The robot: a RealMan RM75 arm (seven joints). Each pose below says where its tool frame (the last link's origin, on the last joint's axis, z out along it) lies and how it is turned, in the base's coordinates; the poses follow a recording.
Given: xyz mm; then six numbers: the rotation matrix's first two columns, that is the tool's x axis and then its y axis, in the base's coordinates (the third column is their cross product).
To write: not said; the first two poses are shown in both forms.
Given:
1: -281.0 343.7 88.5 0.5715 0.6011 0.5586 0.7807 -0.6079 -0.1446
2: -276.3 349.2 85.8 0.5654 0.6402 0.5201 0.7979 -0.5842 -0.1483
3: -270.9 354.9 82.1 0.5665 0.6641 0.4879 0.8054 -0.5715 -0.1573
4: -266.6 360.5 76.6 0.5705 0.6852 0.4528 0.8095 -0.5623 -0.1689
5: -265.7 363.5 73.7 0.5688 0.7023 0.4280 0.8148 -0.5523 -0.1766
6: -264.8 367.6 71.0 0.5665 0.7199 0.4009 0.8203 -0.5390 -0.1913
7: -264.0 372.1 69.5 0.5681 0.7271 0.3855 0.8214 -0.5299 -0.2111
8: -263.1 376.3 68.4 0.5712 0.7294 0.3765 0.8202 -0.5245 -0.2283
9: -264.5 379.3 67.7 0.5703 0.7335 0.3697 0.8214 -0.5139 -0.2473
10: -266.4 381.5 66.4 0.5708 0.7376 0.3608 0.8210 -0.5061 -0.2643
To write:
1:
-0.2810 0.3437 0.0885
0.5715 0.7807 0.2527
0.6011 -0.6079 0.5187
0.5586 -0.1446 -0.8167

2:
-0.2763 0.3492 0.0858
0.5654 0.7979 0.2089
0.6402 -0.5842 0.4988
0.5201 -0.1483 -0.8411

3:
-0.2709 0.3549 0.0821
0.5665 0.8054 0.1744
0.6641 -0.5715 0.4821
0.4879 -0.1573 -0.8586

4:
-0.2666 0.3605 0.0766
0.5705 0.8095 0.1389
0.6852 -0.5623 0.4629
0.4528 -0.1689 -0.8755

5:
-0.2657 0.3635 0.0737
0.5688 0.8148 0.1124
0.7023 -0.5523 0.4492
0.4280 -0.1766 -0.8864

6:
-0.2648 0.3676 0.0710
0.5665 0.8203 0.0784
0.7199 -0.5390 0.4372
0.4009 -0.1913 -0.8959

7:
-0.2640 0.3721 0.0695
0.5681 0.8214 0.0508
0.7271 -0.5299 0.4366
0.3855 -0.2111 -0.8983

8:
-0.2631 0.3763 0.0684
0.5712 0.8202 0.0310
0.7294 -0.5245 0.4392
0.3765 -0.2283 -0.8978

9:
-0.2645 0.3793 0.0677
0.5703 0.8214 0.0086
0.7335 -0.5139 0.4447
0.3697 -0.2473 -0.8956

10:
-0.2664 0.3815 0.0664
0.5708 0.8210 -0.0123
0.7376 -0.5061 0.4471
0.3608 -0.2643 -0.8945

